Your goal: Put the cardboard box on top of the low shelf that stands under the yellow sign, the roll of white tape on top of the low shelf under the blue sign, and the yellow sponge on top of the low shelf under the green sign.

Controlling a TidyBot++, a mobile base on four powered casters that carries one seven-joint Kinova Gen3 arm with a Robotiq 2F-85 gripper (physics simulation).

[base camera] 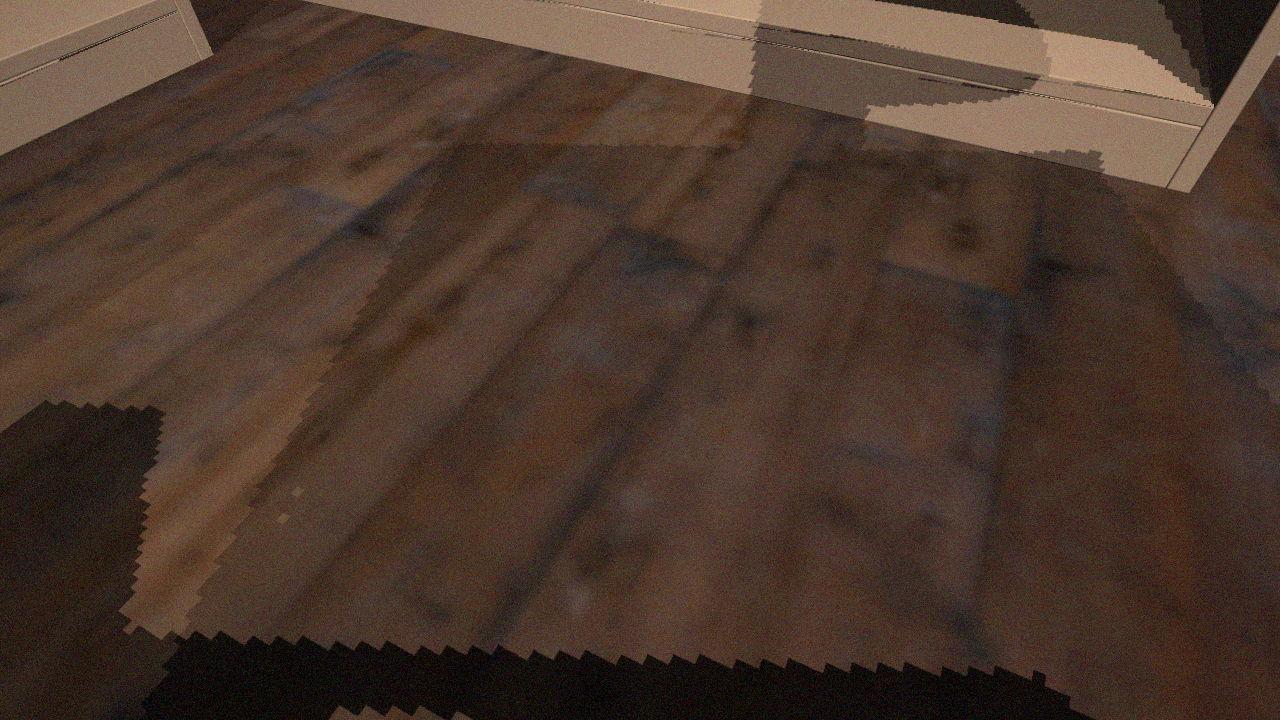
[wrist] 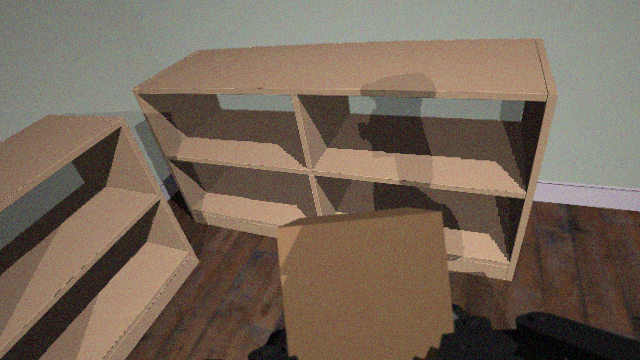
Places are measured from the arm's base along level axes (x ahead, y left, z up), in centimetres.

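Where they show: gripper, fingertip midpoint: (wrist: 365, 328).
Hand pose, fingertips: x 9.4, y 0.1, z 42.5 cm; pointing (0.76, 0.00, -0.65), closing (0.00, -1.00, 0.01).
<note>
After its pixels a point has its place.
The cardboard box (wrist: 365, 285) @[x 7.4, y -0.1, z 48.1 cm] is a plain brown block at the bottom middle of the wrist view. My gripper (wrist: 365, 328) @[x 9.4, y 0.1, z 42.5 cm] is shut on it, with dark finger parts at both sides of its lower end. The box is held in front of a low wooden shelf (wrist: 310, 70) @[x 102.8, y 3.5, z 21.3 cm] (base camera: 626, 44) @[x 90.1, y 5.5, z -36.8 cm] with four compartments, and hides part of its lower front. This shelf's top surface lies farther back and higher in the wrist view. The coloured signs, the white tape and the yellow sponge do not show, so I cannot tell which sign belongs to this shelf.
A second low wooden shelf (wrist: 60, 140) @[x 85.7, y 72.2, z 21.3 cm] (base camera: 98, 98) @[x 79.9, y 62.8, z -38.6 cm] stands angled at the left, with a narrow gap between the two units. A pale green wall (wrist: 300, 20) @[x 133.1, y 4.9, z 28.9 cm] rises behind them. The dark plank floor (base camera: 581, 358) @[x 43.7, y 5.8, z -39.7 cm] carries shadows.
</note>
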